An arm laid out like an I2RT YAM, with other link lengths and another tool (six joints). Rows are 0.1 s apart.
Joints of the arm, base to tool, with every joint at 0 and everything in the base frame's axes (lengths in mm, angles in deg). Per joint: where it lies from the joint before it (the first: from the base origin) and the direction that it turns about. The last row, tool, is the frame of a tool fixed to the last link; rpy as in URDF.
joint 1: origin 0 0 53.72 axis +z
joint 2: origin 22 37.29 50.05 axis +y
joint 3: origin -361.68 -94.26 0 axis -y
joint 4: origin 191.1 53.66 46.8 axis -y
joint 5: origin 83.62 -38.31 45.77 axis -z
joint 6: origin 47.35 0 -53.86 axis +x
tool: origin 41 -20 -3 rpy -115.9 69.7 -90
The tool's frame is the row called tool.
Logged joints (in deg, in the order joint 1, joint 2, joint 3, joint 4, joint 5, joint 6), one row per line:
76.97, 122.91, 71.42, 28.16, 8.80, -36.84
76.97, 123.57, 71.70, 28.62, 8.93, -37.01
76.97, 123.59, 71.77, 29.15, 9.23, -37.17
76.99, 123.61, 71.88, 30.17, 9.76, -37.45
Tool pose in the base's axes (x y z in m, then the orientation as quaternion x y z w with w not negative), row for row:
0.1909, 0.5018, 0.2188, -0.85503, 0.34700, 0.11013, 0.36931
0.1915, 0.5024, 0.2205, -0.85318, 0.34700, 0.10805, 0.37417
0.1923, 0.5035, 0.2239, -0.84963, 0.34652, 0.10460, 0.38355
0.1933, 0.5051, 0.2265, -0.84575, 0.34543, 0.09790, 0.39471
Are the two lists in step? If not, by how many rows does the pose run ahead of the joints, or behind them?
The pose runs 1 row ahead of the joints: the pose in row i belongs to the joints in row i + 1.
